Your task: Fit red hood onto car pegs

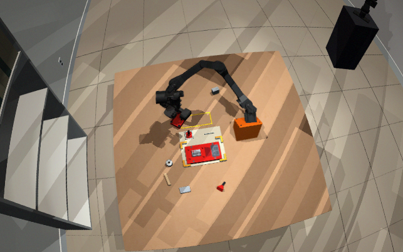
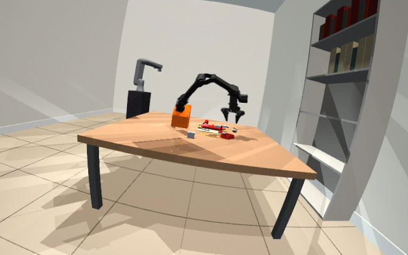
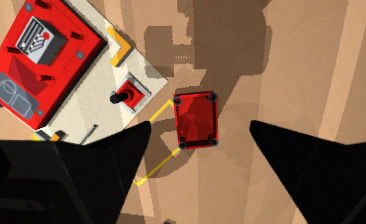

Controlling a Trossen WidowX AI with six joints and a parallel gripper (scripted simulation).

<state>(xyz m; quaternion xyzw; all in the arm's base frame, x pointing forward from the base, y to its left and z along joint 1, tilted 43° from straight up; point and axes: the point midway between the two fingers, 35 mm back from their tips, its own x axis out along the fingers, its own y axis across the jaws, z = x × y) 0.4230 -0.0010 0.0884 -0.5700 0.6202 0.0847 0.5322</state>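
My gripper tip is now 10 mm past the red hood, 30 mm to the left of it and 110 mm above it. The rest, counted from my gripper tip: wooden dowel 50 mm ahead, 350 mm to the left, 100 mm below.
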